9 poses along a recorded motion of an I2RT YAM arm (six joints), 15 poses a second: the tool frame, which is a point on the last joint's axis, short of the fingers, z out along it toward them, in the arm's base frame.
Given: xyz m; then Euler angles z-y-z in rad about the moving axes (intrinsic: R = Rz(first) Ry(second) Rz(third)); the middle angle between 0 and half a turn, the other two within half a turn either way.
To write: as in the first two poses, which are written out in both.
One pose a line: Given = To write
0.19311, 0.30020, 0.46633, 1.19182, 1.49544, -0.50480 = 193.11, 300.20, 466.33, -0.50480, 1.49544, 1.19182
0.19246, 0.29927, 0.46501, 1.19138, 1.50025, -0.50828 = 192.46, 299.27, 465.01, -0.50828, 1.50025, 1.19138
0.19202, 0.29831, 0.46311, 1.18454, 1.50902, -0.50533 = 192.02, 298.31, 463.11, -0.50533, 1.50902, 1.18454
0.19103, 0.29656, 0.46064, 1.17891, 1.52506, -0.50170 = 191.03, 296.56, 460.64, -0.50170, 1.52506, 1.17891
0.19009, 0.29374, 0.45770, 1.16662, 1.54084, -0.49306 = 190.09, 293.74, 457.70, -0.49306, 1.54084, 1.16662
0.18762, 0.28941, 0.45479, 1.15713, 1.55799, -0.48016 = 187.62, 289.41, 454.79, -0.48016, 1.55799, 1.15713
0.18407, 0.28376, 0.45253, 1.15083, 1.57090, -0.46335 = 184.07, 283.76, 452.53, -0.46335, 1.57090, 1.15083
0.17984, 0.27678, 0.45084, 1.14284, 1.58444, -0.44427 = 179.84, 276.78, 450.84, -0.44427, 1.58444, 1.14284
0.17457, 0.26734, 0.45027, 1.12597, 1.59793, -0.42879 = 174.57, 267.34, 450.27, -0.42879, 1.59793, 1.12597
